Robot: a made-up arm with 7 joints. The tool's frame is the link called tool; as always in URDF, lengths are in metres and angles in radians.
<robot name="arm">
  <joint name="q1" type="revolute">
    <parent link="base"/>
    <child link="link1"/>
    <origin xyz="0 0 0" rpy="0 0 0"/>
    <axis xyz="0 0.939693 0.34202"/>
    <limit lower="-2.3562" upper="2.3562"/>
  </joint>
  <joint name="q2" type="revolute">
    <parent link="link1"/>
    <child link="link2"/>
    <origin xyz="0 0 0" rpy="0 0 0"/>
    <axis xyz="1 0 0"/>
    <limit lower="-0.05" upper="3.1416"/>
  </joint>
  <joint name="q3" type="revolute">
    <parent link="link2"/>
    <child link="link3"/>
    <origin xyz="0 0 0" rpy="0 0 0"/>
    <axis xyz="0 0 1"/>
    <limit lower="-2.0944" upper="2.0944"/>
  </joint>
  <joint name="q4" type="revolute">
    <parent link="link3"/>
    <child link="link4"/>
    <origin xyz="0.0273 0 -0.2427" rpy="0 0 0"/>
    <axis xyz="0 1 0"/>
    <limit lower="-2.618" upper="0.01"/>
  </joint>
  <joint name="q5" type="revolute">
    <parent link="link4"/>
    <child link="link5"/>
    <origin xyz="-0.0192 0 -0.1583" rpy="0 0 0"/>
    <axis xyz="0 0 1"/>
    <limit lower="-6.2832" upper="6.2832"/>
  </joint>
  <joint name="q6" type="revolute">
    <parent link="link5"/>
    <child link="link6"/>
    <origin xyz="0 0 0" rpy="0 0 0"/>
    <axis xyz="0 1 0"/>
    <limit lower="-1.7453" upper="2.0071"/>
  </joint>
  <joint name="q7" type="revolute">
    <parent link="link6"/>
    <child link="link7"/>
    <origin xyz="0 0 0" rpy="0 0 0"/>
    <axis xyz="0 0 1"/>
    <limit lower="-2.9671" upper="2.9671"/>
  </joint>
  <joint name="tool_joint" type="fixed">
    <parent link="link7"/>
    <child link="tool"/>
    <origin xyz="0 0 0" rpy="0 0 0"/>
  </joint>
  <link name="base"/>
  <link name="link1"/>
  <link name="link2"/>
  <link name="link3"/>
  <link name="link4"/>
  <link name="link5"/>
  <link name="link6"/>
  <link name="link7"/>
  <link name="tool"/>
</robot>
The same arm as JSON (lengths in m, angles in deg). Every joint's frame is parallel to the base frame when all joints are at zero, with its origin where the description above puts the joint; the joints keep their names.
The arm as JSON. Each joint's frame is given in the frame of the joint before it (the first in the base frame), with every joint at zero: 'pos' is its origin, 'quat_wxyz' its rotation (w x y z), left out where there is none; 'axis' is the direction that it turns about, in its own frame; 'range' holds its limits. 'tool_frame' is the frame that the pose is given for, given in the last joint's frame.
{"length_unit": "m", "angle_unit": "deg", "joints": [
  {"joint": "q1", "pos": [0.0, 0.0, 0.0], "axis": [0.0, 0.9397, 0.342], "range": [-135.0, 135.0]},
  {"joint": "q2", "pos": [0.0, 0.0, 0.0], "axis": [1.0, 0.0, 0.0], "range": [-2.86, 180.0]},
  {"joint": "q3", "pos": [0.0, 0.0, 0.0], "axis": [0.0, 0.0, 1.0], "range": [-120.0, 120.0]},
  {"joint": "q4", "pos": [0.0273, 0.0, -0.2427], "axis": [0.0, 1.0, 0.0], "range": [-150.0, 0.57]},
  {"joint": "q5", "pos": [-0.0192, 0.0, -0.1583], "axis": [0.0, 0.0, 1.0], "range": [-360.0, 360.0]},
  {"joint": "q6", "pos": [0.0, 0.0, 0.0], "axis": [0.0, 1.0, 0.0], "range": [-100.0, 115.0]},
  {"joint": "q7", "pos": [0.0, 0.0, 0.0], "axis": [0.0, 0.0, 1.0], "range": [-170.0, 170.0]}
], "tool_frame": {"pos": [0.0, 0.0, 0.0]}}

